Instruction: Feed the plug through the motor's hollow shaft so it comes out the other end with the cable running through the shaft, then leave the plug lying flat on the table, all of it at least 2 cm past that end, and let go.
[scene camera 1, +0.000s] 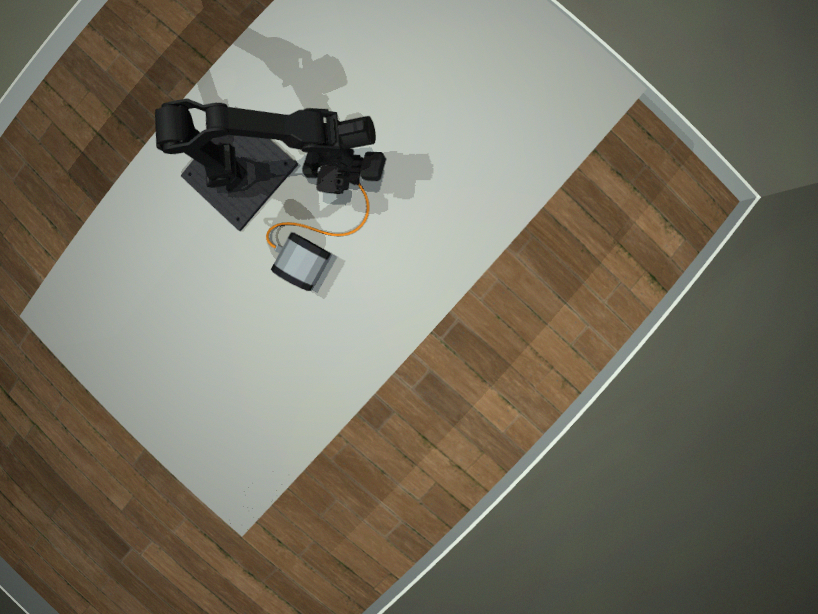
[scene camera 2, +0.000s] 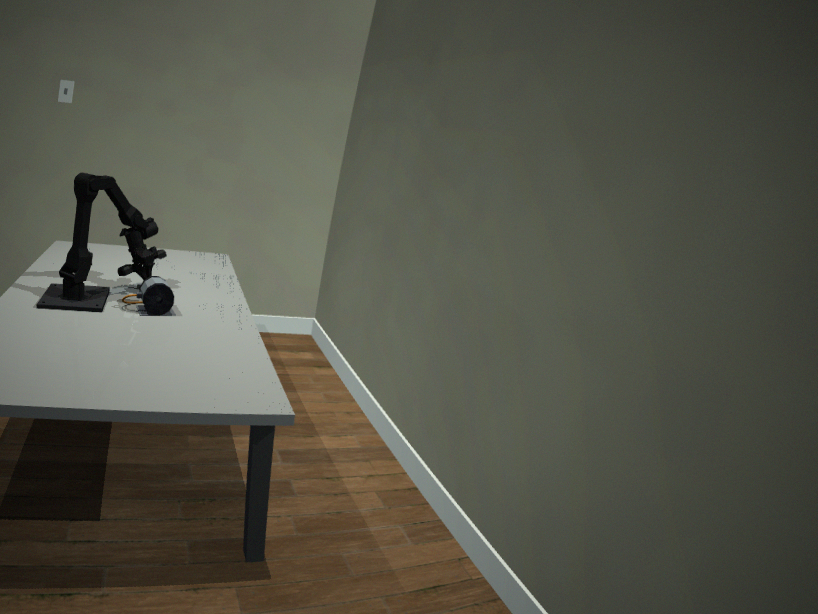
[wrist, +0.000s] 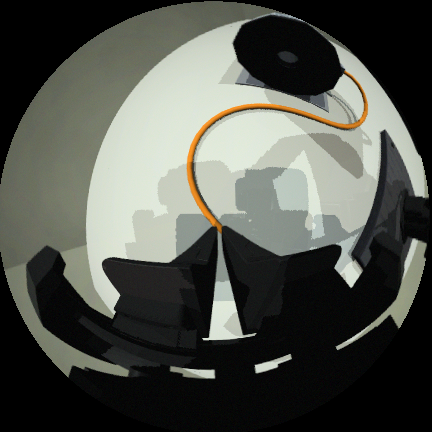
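Seen in the pictures: gripper, fingertip midpoint: (scene camera 1: 356, 183) (wrist: 218, 231); arm's base, link origin: (scene camera 1: 230, 174) (scene camera 2: 72, 296).
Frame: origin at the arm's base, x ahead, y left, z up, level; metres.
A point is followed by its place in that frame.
Observation:
The motor, a grey cylinder with black end caps (scene camera 1: 301, 261) {x 0.298, y -0.014, z 0.086 m} (scene camera 2: 157, 296) {x 0.293, y -0.071, z 0.048 m} (wrist: 267, 42), lies on its side on the table. A round shaft opening (wrist: 288, 57) shows in its near cap in the wrist view. The orange cable (scene camera 1: 367, 214) {x 0.313, y 0.162, z -0.010 m} (scene camera 2: 125, 300) {x 0.181, y 0.000, z -0.001 m} (wrist: 190, 165) {x 0.306, y 0.167, z -0.011 m} leaves the motor's other end, loops back outside it and runs to my fingertips. My gripper (scene camera 1: 353, 174) {x 0.245, y 0.197, z 0.004 m} (scene camera 2: 147, 275) {x 0.245, y 0.197, z 0.004 m} (wrist: 218, 231) {x 0.245, y 0.197, z 0.004 m} points down, well apart from the motor. Its fingers are nearly together over the cable; whether they pinch it is unclear. The plug is hidden by the fingers.
The arm's dark base plate (scene camera 1: 264, 198) {x 0.108, y 0.018, z 0.000 m} (scene camera 2: 49, 302) {x -0.062, y -0.069, z -0.002 m} (wrist: 375, 210) {x 0.108, y 0.072, z -0.006 m} stands on the pale table (scene camera 1: 198, 370) {x 0.274, y -0.408, z -0.016 m} (scene camera 2: 132, 370) {x 0.262, y -0.480, z -0.016 m}, near the motor and cable. Wooden floor (scene camera 1: 528, 370) surrounds the table, with walls beyond.

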